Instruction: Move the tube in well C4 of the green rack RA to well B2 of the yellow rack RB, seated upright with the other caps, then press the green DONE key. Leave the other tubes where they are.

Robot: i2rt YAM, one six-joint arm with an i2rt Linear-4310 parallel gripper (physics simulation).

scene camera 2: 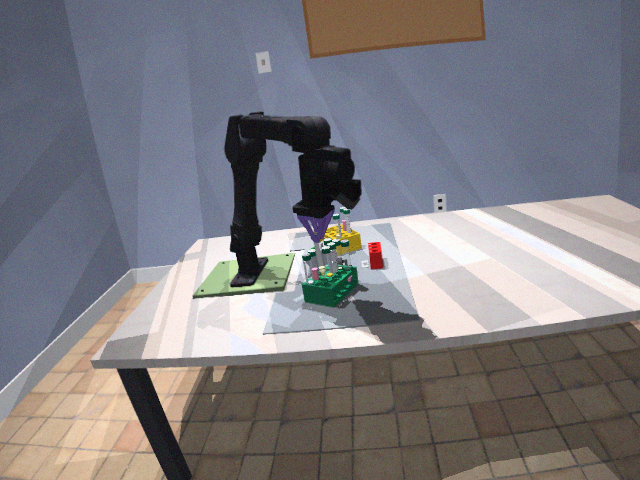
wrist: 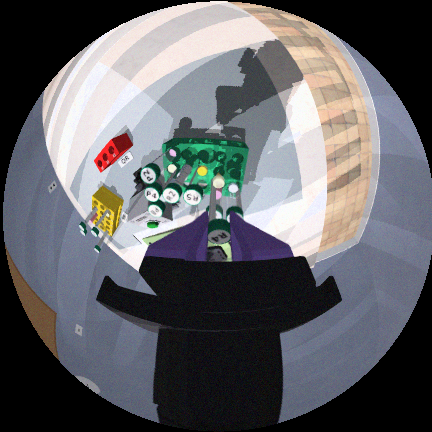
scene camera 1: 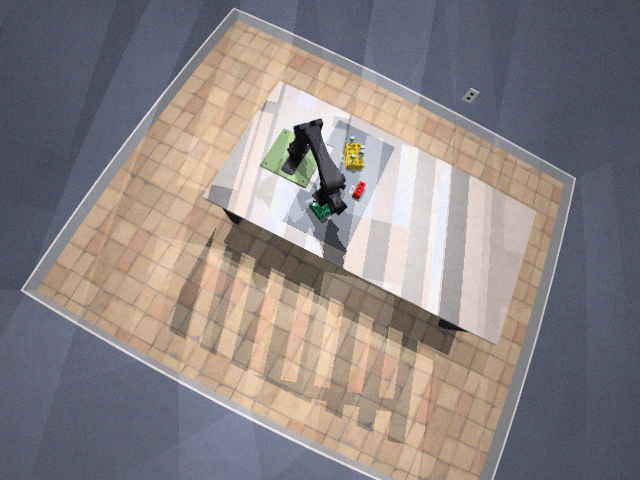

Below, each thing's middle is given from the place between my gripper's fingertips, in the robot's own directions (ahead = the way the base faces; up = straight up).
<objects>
The grey box [wrist: 138, 214] is 170 mm to the left of my hand, 110 mm below it and 10 mm behind it.
</objects>
